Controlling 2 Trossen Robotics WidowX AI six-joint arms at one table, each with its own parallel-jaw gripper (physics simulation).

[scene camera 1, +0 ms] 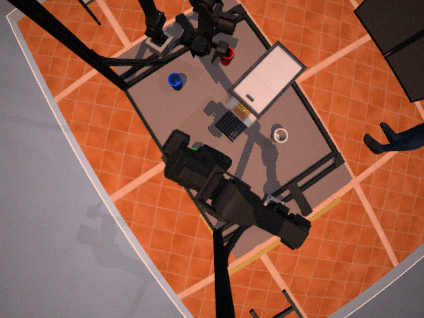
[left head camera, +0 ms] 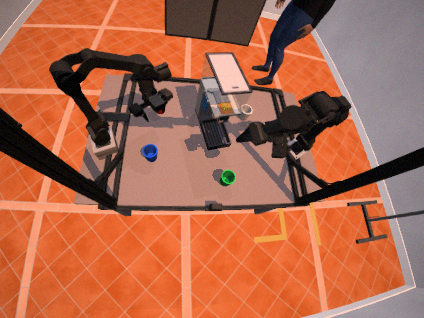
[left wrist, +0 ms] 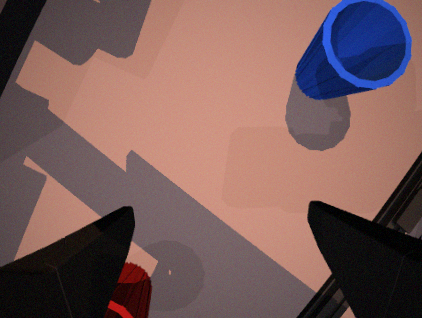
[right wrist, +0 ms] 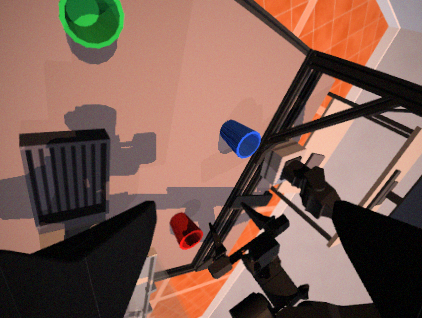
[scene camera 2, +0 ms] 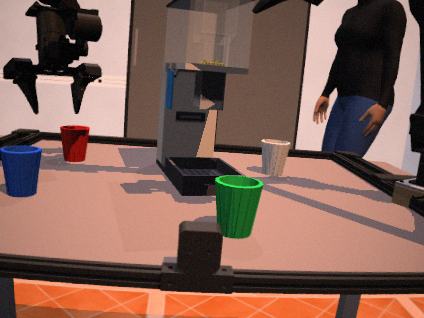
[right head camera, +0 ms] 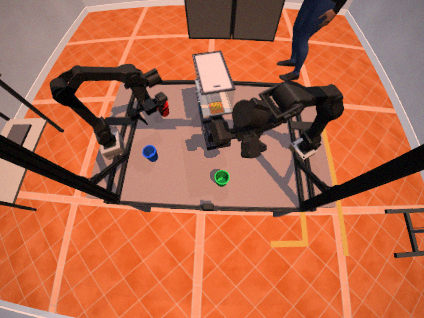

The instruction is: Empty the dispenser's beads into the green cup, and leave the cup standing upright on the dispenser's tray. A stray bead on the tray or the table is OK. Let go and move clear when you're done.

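Places are measured from the left arm's base along level axes (x ahead, y right, z down), in millimetres.
Pixels of known places: left gripper, fingertip midpoint: (scene camera 1: pixel 203 60) (left head camera: pixel 155 117) (left wrist: pixel 221 213) (right wrist: pixel 225 212) (scene camera 2: pixel 57 113) (right head camera: pixel 154 119); right gripper, fingertip midpoint: (scene camera 1: pixel 193 139) (left head camera: pixel 242 140) (right wrist: pixel 244 210); left arm's base, origin of the base link: (scene camera 1: pixel 159 39) (left head camera: pixel 102 140) (right wrist: pixel 290 167) (right head camera: pixel 109 142); right arm's base, origin of the base link: (scene camera 1: pixel 273 208) (left head camera: pixel 296 148) (right head camera: pixel 304 147).
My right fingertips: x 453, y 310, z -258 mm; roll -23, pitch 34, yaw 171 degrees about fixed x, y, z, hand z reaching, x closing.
Observation:
For each thing: its middle in the pictures, then the offset to it from my right fingertips.
- green cup, body centre: (scene camera 2: pixel 236 207) (right wrist: pixel 86 12) (right head camera: pixel 221 179) (left head camera: pixel 226 179) dy +46, dx +5, dz +296 mm
- dispenser, body centre: (right wrist: pixel 96 279) (scene camera 2: pixel 199 90) (scene camera 1: pixel 249 102) (right head camera: pixel 212 105) (left head camera: pixel 218 105) dy -251, dx +71, dz +152 mm
- black ribbed tray, body centre: (right wrist: pixel 68 174) (scene camera 2: pixel 201 180) (scene camera 1: pixel 234 122) (right head camera: pixel 215 134) (left head camera: pixel 214 134) dy -201, dx +68, dz +327 mm
- blue cup, body centre: (left wrist: pixel 339 61) (scene camera 2: pixel 21 171) (right wrist: pixel 238 136) (left head camera: pixel 151 154) (right head camera: pixel 151 154) (scene camera 1: pixel 176 82) dy -188, dx -270, dz +296 mm
- red cup, body centre: (left wrist: pixel 113 309) (scene camera 2: pixel 74 143) (right wrist: pixel 184 229) (scene camera 1: pixel 226 57) dy -434, dx -148, dz +296 mm
- white cup, body centre: (scene camera 2: pixel 274 157) (scene camera 1: pixel 277 136) (left head camera: pixel 244 113) dy -255, dx +276, dz +296 mm
The green cup (left head camera: pixel 228 177) (right head camera: pixel 222 178) (scene camera 2: pixel 238 207) (right wrist: pixel 92 22) stands upright on the table, in front of the dispenser (scene camera 2: pixel 185 137); its green inside shows in the right wrist view. Yellow-orange beads (left head camera: pixel 226 106) (right head camera: pixel 216 106) (scene camera 1: pixel 242 109) (scene camera 2: pixel 212 63) lie in the dispenser's clear hopper. The black ribbed tray (left head camera: pixel 215 134) (scene camera 1: pixel 231 126) (right wrist: pixel 67 175) sits at its foot. My left gripper (scene camera 2: pixel 56 112) (left wrist: pixel 221 213) is open and empty, above the table near the red cup. My right gripper is open and empty, high above the table; the arm partly hides the green cup in scene camera 1.
A blue cup (left head camera: pixel 150 152) (scene camera 2: pixel 21 171) (left wrist: pixel 367 45) stands at the left. A red cup (scene camera 1: pixel 227 56) (scene camera 2: pixel 75 143) (right wrist: pixel 185 231) stands at the back left. A white cup (left head camera: pixel 246 111) (scene camera 1: pixel 280 135) (scene camera 2: pixel 275 157) stands right of the dispenser. Dark frame rails edge the table.

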